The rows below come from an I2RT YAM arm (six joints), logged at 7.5 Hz.
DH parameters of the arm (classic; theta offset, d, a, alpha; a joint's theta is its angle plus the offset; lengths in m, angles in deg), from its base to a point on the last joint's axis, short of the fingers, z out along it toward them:
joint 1: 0 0.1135 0.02 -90
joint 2: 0 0 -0.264 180
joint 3: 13.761 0 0.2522 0
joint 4: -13.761 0 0.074 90
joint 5: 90 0 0 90
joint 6: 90 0.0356 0 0
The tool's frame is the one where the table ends.
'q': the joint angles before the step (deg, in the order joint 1, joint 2, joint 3, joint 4, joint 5, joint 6). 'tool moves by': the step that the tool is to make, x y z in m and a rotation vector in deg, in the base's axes. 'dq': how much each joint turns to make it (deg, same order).
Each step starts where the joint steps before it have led.
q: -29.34 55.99 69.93 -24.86 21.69 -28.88
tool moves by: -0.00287 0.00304 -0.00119 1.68 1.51 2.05
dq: 0.00 -0.38 0.65 -3.27 -2.16 0.30
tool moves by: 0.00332 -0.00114 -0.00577 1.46 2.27 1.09
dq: 0.00 0.77 0.03 -1.91 -1.10 -0.13
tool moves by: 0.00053 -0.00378 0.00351 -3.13 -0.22 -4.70
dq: 0.00 0.37 -0.09 2.70 5.21 -1.44
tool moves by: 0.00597 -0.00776 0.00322 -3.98 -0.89 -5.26
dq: -0.20 1.42 -0.43 5.55 5.57 -2.16
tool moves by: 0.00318 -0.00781 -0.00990 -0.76 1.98 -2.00
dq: -1.22 0.68 -2.00 2.20 1.06 -1.72
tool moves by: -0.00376 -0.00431 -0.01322 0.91 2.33 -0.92
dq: -1.56 -0.74 -2.60 -0.28 -0.53 -0.65
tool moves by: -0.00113 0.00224 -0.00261 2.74 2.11 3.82
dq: -0.28 -0.07 0.86 -4.25 -4.26 0.16
